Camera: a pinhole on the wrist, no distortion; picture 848 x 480 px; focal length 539.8 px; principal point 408.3 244.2 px. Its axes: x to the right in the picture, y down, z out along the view. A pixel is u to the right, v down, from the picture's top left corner.
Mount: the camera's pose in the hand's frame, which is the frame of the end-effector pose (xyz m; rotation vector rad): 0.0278 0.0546 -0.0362 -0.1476 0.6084 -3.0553
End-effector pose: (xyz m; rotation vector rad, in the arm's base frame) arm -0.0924 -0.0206 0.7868 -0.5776 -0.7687 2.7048
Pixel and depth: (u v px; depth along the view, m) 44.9 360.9 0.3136
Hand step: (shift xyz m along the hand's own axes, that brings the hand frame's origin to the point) 0.2687 -0.1189 0.2075
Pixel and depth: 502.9 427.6 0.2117
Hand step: 0.0117 -0.0940 0.1342
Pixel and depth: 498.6 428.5 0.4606
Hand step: -0.0035 -0.2693 0.3338
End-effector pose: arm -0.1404 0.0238 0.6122 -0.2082 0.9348 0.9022
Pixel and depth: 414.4 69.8 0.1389
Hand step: 0.0396 0.0431 0.1088
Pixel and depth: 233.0 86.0 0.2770
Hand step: 0.1439 0.0277 0.2417
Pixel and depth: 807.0 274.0 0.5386
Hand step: -0.3157 -0.1943 0.4827
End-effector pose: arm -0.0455 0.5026 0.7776 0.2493 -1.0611 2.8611
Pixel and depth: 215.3 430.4 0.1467
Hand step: 0.0945 -0.0459 0.0747
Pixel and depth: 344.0 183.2 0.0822
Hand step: 0.0455 0.0323 0.0421
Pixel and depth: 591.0 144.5 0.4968
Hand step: -0.0916 -0.0568 0.4706
